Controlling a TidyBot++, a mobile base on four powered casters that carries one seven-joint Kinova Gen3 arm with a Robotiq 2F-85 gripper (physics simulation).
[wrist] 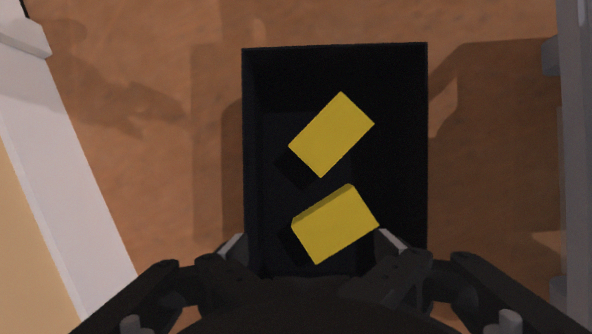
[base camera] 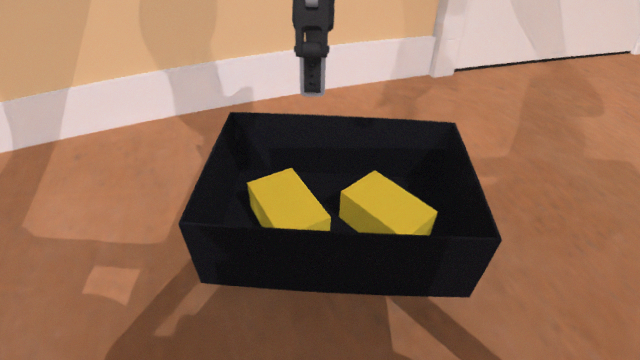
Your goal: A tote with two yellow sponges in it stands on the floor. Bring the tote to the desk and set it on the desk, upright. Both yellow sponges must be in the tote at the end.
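Places are measured from the arm's base along level axes (x ahead, y left, z up), in metres.
Pixels of known places: gripper, fingertip midpoint: [wrist: 310, 245] [base camera: 314, 72].
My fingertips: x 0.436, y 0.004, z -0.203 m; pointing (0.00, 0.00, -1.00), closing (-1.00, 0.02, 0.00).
Ahead of a thing's pixels: the offset from my fingertips to its middle.
The black tote @[dx -0.028, dy -0.031, dz -0.143 m] [base camera: 340, 265] [wrist: 251, 150] stands upright on the floor with its top open. Two yellow sponges lie inside, apart from each other. One sponge @[dx -0.031, dy +0.032, dz -0.168 m] [base camera: 287, 200] [wrist: 335, 227] is on the left in the base camera view and lower in the wrist view. The other sponge @[dx -0.034, dy -0.089, dz -0.168 m] [base camera: 387, 202] [wrist: 331, 134] is on the right in the base camera view and upper in the wrist view. My gripper [base camera: 312, 93] [wrist: 310, 245] is open and points down. In the base camera view its tip shows above the tote's far rim, not touching it. The desk does not show.
A tan wall [base camera: 250, 25] with a white baseboard [base camera: 145, 110] [wrist: 75, 170] runs behind the tote. A white door [base camera: 545, 30] is at the upper right in the base camera view. A grey upright structure [wrist: 575, 150] stands along the right edge of the wrist view.
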